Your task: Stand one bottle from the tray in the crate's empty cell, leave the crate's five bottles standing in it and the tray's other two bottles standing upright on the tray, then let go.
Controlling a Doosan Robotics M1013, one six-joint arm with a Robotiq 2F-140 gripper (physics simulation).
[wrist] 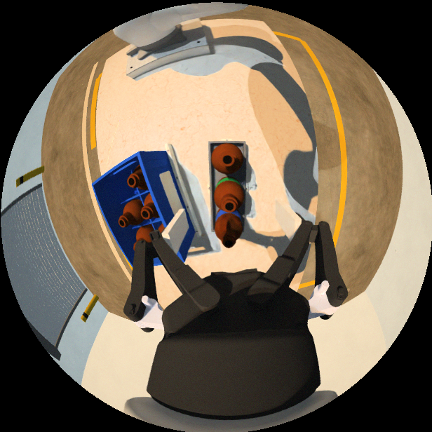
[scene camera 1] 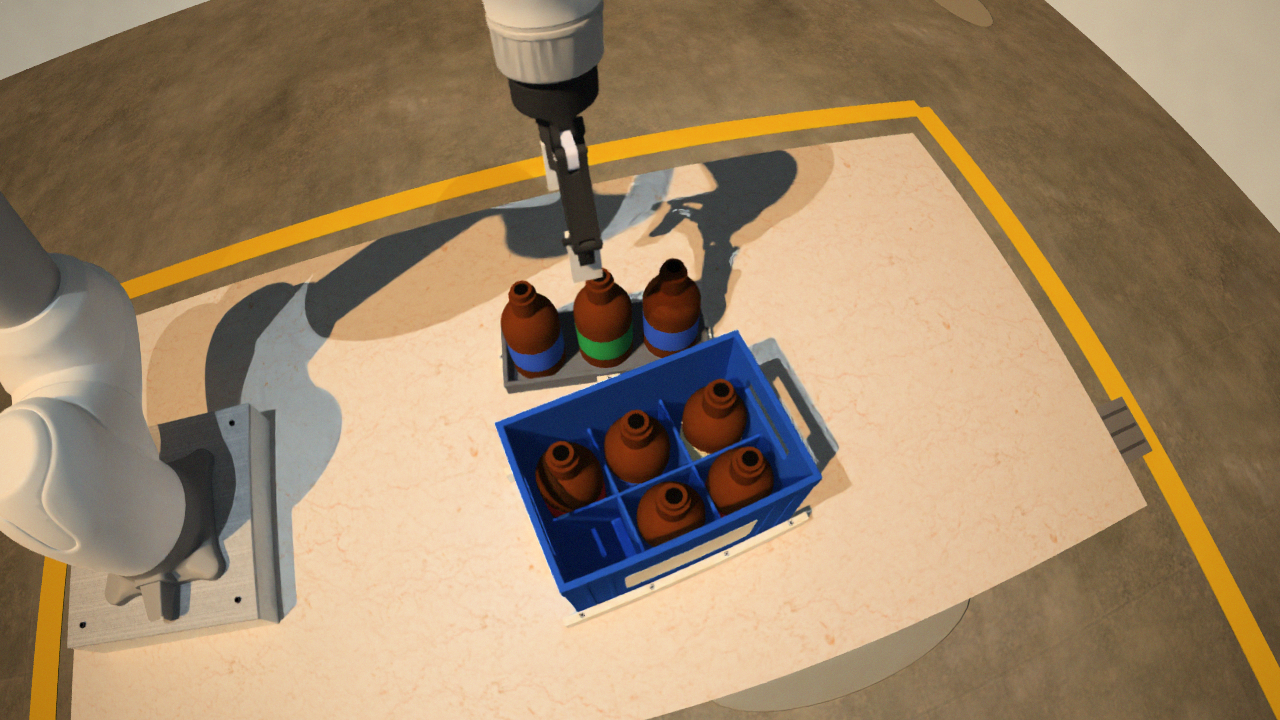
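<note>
Three brown bottles stand upright on the grey tray: a blue-banded one nearest the robot base, a green-banded one in the middle, and a blue-banded one farthest away. The blue crate holds five brown bottles; its empty cell is the front-left one in the scene view. My gripper is open and empty, fingers wide apart. In the scene view its tip shows just behind the green-banded bottle's neck; its exact height is unclear.
The crate stands close in front of the tray in the scene view, its walls rising around the cells. A pale strip runs along the crate's front. The robot's base plate is at the left. A yellow line runs on the floor around the table.
</note>
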